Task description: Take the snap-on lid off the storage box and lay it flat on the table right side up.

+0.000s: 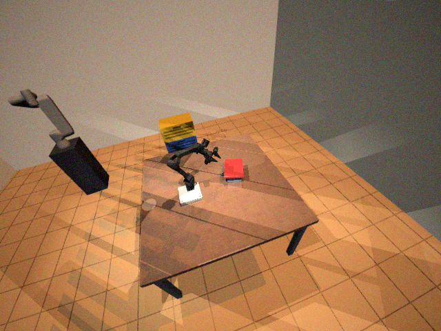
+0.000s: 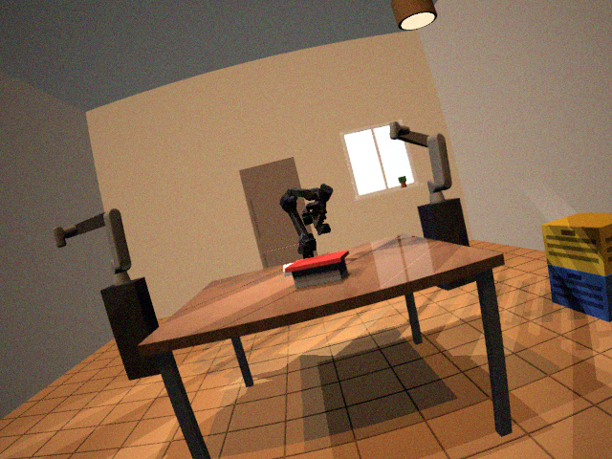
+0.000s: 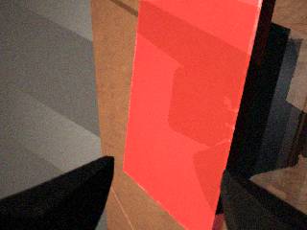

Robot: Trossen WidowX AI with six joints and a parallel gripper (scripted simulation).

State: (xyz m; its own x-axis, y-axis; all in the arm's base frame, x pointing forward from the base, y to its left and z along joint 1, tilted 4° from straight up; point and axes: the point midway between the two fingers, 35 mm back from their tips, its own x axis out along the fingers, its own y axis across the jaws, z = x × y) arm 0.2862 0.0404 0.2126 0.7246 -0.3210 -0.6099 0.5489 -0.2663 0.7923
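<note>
Now: the red lid 12 cm ahead of my gripper tip, 4 cm to the right of it and 11 cm below it. From my gripper tip the other things lie so: grey storage box (12 cm ahead, 4 cm to the right, 15 cm below).
</note>
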